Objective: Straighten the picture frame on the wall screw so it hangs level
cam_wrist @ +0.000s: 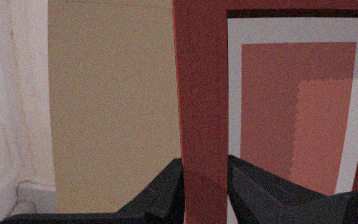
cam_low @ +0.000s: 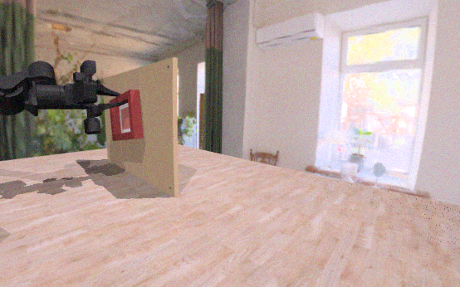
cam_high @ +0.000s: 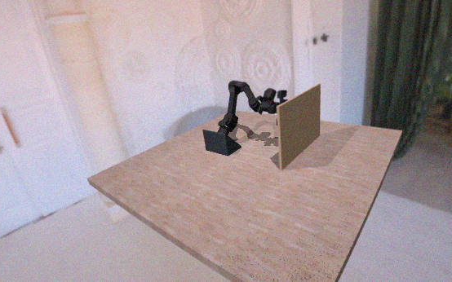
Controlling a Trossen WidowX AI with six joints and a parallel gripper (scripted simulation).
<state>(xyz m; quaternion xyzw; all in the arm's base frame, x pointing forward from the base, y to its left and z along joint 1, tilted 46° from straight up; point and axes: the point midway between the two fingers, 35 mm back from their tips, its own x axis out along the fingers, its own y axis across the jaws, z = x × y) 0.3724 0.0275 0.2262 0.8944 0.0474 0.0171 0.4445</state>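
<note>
My gripper tip is 10 mm short of the red picture frame, 10 mm to the left of it and 50 mm above it. Also, from my gripper tip: tan wall board (20 mm ahead, 10 mm to the left, 70 mm below).
</note>
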